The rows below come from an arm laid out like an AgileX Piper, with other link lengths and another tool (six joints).
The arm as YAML. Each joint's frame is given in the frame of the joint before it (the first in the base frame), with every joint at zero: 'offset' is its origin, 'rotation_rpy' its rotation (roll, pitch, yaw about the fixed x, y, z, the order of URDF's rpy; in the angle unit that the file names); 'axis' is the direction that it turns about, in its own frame. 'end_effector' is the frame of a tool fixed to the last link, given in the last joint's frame.
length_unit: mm
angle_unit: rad
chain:
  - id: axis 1
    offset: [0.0, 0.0, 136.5]
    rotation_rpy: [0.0, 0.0, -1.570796]
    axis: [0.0, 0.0, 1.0]
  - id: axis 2
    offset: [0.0, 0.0, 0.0]
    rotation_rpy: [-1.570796, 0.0, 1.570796]
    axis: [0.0, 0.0, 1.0]
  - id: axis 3
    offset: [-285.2, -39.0, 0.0]
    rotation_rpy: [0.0, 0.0, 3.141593]
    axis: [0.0, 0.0, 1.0]
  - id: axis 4
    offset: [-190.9, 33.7, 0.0]
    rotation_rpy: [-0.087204, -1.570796, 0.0]
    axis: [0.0, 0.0, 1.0]
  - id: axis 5
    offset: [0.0, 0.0, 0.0]
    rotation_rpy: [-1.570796, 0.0, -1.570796]
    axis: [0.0, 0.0, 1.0]
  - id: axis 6
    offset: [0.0, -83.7, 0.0]
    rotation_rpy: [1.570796, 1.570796, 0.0]
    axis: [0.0, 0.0, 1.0]
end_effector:
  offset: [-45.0, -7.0, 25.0]
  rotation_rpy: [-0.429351, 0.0, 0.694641]
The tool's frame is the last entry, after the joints.
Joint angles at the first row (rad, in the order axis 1, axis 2, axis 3, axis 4, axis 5, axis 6):
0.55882, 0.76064, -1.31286, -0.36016, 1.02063, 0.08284
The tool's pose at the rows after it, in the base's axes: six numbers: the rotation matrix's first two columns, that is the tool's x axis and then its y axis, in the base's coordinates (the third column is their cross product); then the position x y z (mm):
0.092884 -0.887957 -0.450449 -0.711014 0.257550 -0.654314 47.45 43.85 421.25
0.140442 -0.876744 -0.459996 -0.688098 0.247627 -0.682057 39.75 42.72 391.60
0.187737 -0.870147 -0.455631 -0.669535 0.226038 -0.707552 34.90 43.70 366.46
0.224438 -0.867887 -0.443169 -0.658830 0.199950 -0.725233 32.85 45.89 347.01
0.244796 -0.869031 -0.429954 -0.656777 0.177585 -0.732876 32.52 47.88 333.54
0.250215 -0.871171 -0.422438 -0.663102 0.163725 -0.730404 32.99 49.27 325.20
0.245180 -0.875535 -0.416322 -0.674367 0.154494 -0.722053 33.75 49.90 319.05
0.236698 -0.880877 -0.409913 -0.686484 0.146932 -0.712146 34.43 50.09 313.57
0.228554 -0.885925 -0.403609 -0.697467 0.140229 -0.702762 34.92 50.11 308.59
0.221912 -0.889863 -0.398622 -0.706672 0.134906 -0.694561 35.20 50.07 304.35
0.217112 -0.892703 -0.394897 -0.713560 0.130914 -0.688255 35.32 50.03 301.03
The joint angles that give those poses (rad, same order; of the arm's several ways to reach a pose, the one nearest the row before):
0.55883, 0.64262, -1.10493, -0.38461, 0.88378, 0.13354
0.55888, 0.54861, -0.91905, -0.40200, 0.74285, 0.16733
0.55885, 0.48309, -0.77295, -0.41743, 0.62267, 0.18325
0.55876, 0.44667, -0.66741, -0.43080, 0.53107, 0.18872
0.55879, 0.43126, -0.60014, -0.44188, 0.47462, 0.19080
0.55883, 0.42813, -0.56321, -0.44578, 0.44961, 0.19172
0.55885, 0.42930, -0.54131, -0.44739, 0.44504, 0.19218
0.55878, 0.43080, -0.52420, -0.44893, 0.44772, 0.19242
0.55872, 0.43182, -0.50906, -0.45040, 0.45142, 0.19243
0.55891, 0.43224, -0.49600, -0.45148, 0.45451, 0.19278
0.55874, 0.43223, -0.48554, -0.45159, 0.45631, 0.19246

